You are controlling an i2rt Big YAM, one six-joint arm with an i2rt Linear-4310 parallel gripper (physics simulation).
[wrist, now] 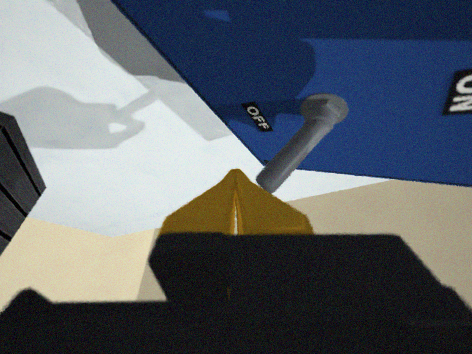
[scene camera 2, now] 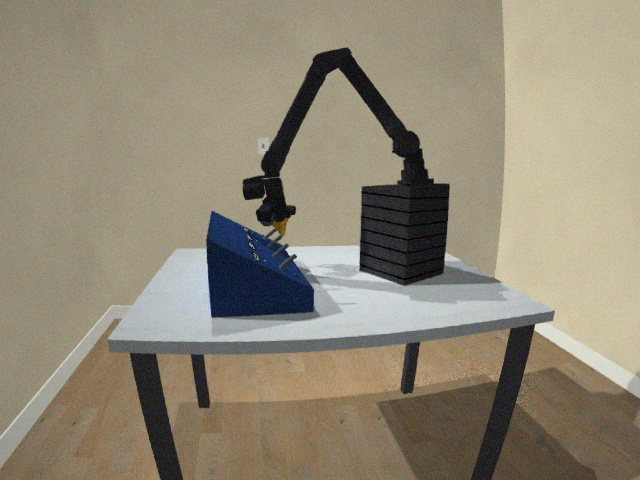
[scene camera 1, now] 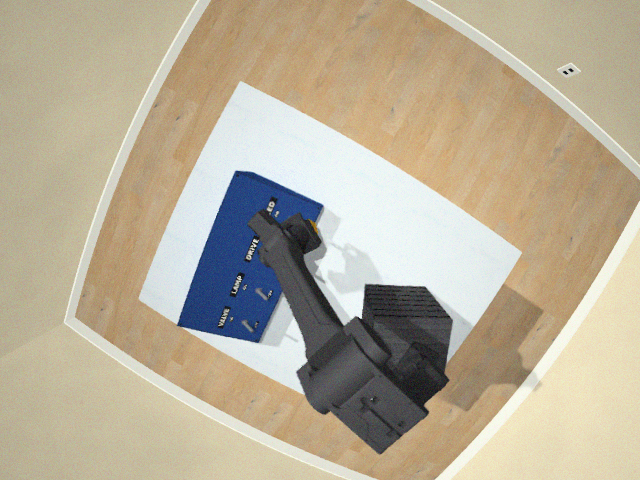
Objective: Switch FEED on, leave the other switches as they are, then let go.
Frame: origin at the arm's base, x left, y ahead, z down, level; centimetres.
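Seen in the pictures: gripper, fingertip midpoint: [wrist: 235, 176] [scene camera 2: 283, 235] [scene camera 1: 313, 224]; arm's base at its link origin: [scene camera 2: 415, 184] [scene camera 1: 414, 365].
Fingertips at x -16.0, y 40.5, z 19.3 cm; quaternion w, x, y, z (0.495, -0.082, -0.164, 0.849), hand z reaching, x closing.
Offsets run from my fingertips to a thing's middle. "pt": to the spot under its first point. Level surfaces: height alone.
A blue sloped switch panel {dx +20.7, dy +12.1, dz +3.6 cm} [scene camera 1: 219, 258] [scene camera 2: 248, 289] [wrist: 380, 135] stands on the table. The FEED label {dx +2.7, dy +12.6, dz -2.6 cm} [scene camera 1: 271, 206] is partly covered by the arm in scene camera 1. The grey FEED lever {dx +2.1, dy +4.5, dz -1.2 cm} [scene camera 2: 269, 234] [wrist: 297, 150] leans toward its OFF label {pt dx +2.0, dy +2.8, dz +2.5 cm} [wrist: 258, 117]; its ON label {pt dx +2.5, dy +10.1, dz -1.3 cm} [wrist: 459, 94] shows at the right of the wrist view. My gripper [scene camera 1: 314, 227] [scene camera 2: 281, 233] [wrist: 235, 176] is shut and empty. Its yellow tips are close beside the lever's free end, on the OFF side; whether they touch cannot be told. The lever is hidden in scene camera 1.
The LAMP lever {dx +26.0, dy +2.5, dz -1.2 cm} [scene camera 1: 262, 293] [scene camera 2: 280, 250] and VALVE lever {dx +37.9, dy +1.6, dz -1.2 cm} [scene camera 1: 248, 325] [scene camera 2: 287, 261] stand farther along the panel, with the DRIVE lever {dx +14.0, dy +3.5, dz -1.2 cm} [scene camera 2: 274, 241] next to FEED. The arm's black ribbed pedestal [scene camera 1: 403, 304] [scene camera 2: 400, 232] stands on the white table {dz +10.2 cm} [scene camera 1: 392, 206] [scene camera 2: 382, 320].
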